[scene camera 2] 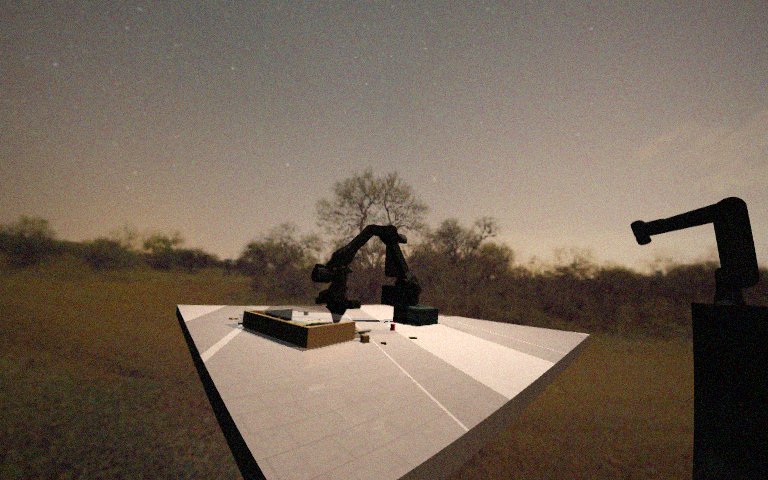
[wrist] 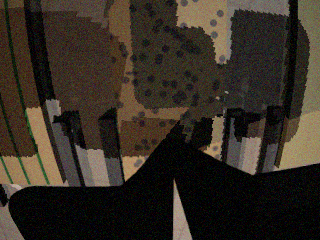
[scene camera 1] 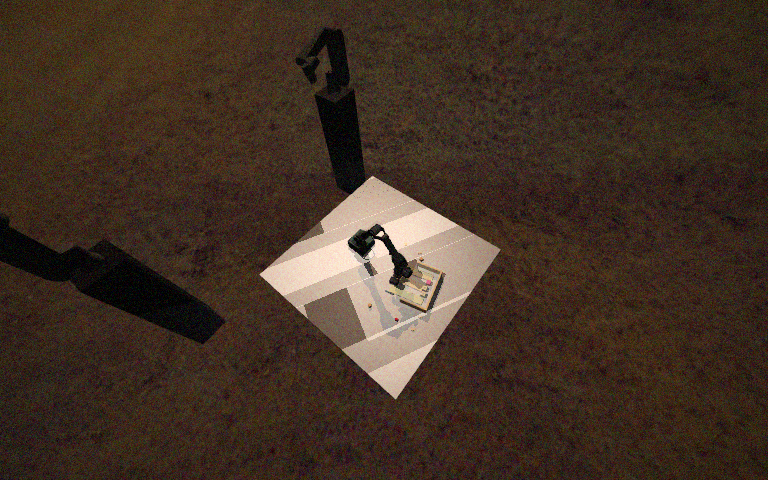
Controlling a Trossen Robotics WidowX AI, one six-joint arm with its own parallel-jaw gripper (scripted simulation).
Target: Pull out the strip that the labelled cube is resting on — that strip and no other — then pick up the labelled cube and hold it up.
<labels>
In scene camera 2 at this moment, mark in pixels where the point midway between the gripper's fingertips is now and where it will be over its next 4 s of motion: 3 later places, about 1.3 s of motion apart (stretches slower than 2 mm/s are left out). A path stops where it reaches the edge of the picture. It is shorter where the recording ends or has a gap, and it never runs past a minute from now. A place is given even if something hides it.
My gripper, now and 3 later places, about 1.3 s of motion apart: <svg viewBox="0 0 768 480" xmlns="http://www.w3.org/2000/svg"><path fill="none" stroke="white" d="M335 325L344 324L353 322L362 321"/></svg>
</labels>
